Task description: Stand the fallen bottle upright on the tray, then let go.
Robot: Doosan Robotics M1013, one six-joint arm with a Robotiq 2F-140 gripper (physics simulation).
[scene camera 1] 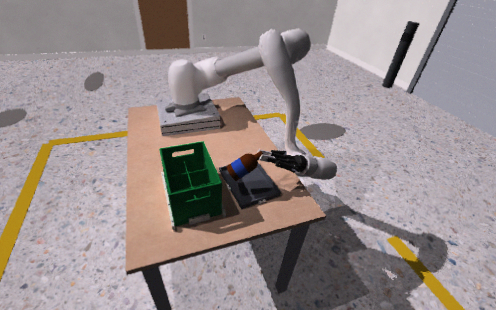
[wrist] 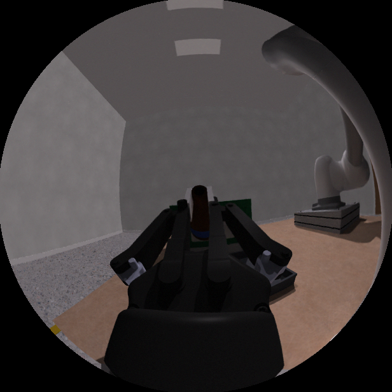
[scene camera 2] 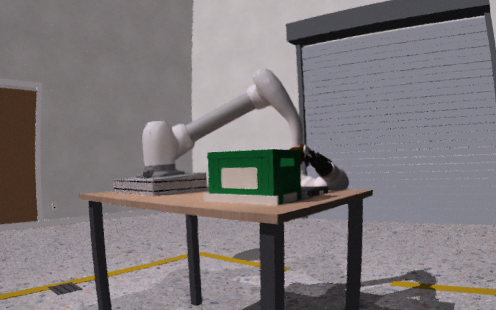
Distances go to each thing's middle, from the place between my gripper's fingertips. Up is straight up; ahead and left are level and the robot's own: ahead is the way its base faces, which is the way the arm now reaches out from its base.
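Relative to the brown bottle (wrist: pixel 199 226), my gripper is 60 mm to the left, 10 mm past and 50 mm above.
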